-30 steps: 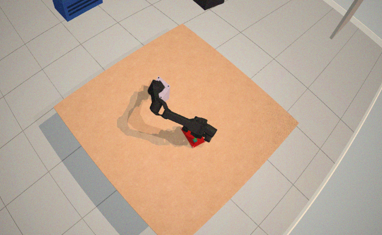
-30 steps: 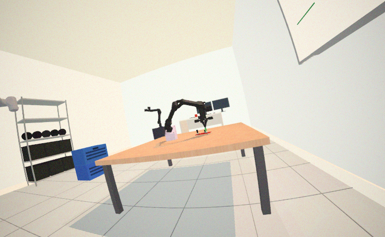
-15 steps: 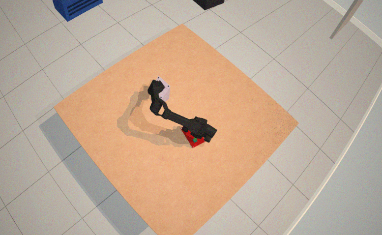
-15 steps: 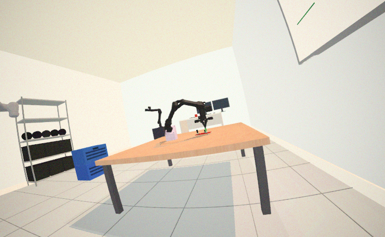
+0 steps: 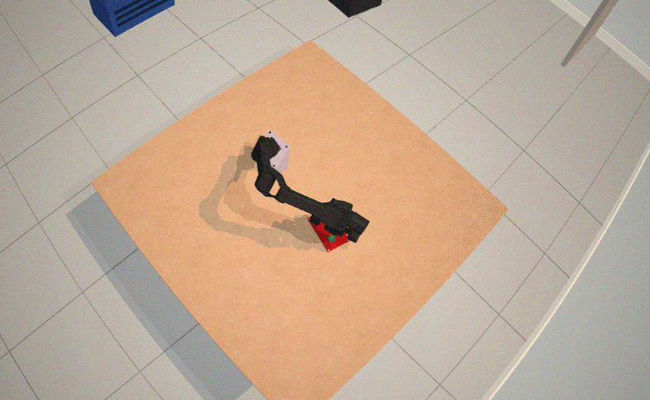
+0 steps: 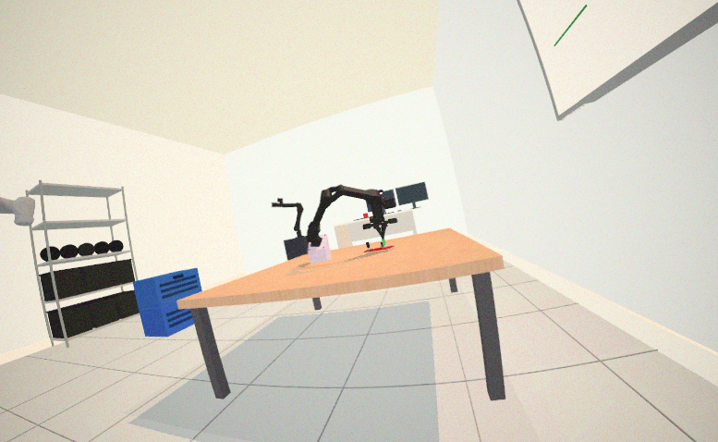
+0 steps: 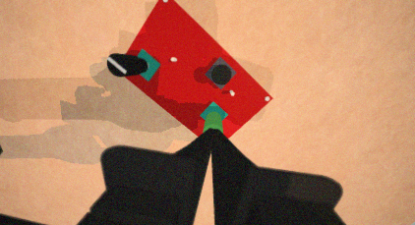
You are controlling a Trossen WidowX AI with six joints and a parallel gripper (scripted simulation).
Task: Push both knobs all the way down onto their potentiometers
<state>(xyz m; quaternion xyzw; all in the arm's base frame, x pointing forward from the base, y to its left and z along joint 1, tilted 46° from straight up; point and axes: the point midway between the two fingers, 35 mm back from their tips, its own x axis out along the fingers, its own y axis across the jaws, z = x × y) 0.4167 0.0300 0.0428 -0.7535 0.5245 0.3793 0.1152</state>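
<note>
My gripper tip is now 2 cm above the green knob. Round my gripper tip: potentiometer with knob: 3 cm below.
</note>
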